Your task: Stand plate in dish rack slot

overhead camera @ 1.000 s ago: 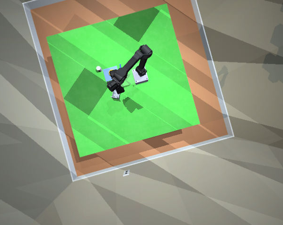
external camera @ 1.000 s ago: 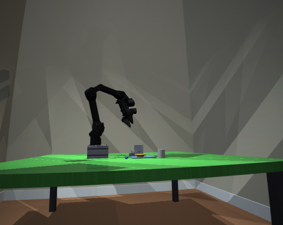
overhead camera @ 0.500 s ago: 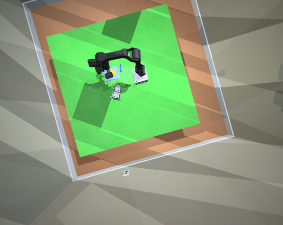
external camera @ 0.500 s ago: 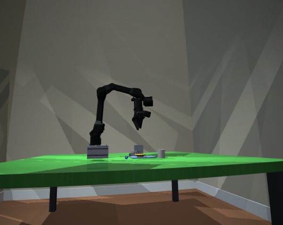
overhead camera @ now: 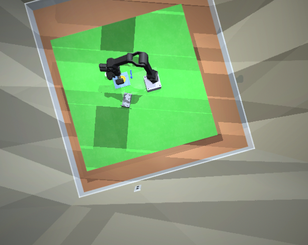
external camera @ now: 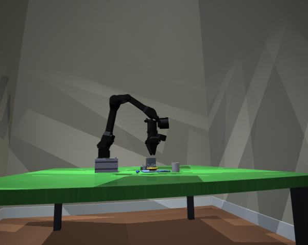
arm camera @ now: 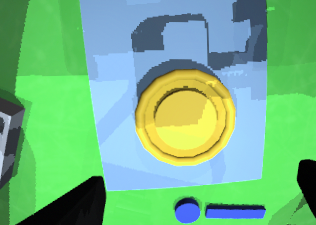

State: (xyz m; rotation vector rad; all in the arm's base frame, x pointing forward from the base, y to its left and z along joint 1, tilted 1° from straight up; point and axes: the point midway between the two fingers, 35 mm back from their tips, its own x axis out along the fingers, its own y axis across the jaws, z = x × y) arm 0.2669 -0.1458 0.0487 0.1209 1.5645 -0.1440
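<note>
My gripper tip is 80 mm above the yellow plate. Round my gripper tip: cup: 100 mm ahead, 90 mm to the right, 70 mm below; then blue spoon: 100 mm behind, 90 mm below, 10 mm to the right; then light blue mat: 90 mm below, 10 mm ahead.
</note>
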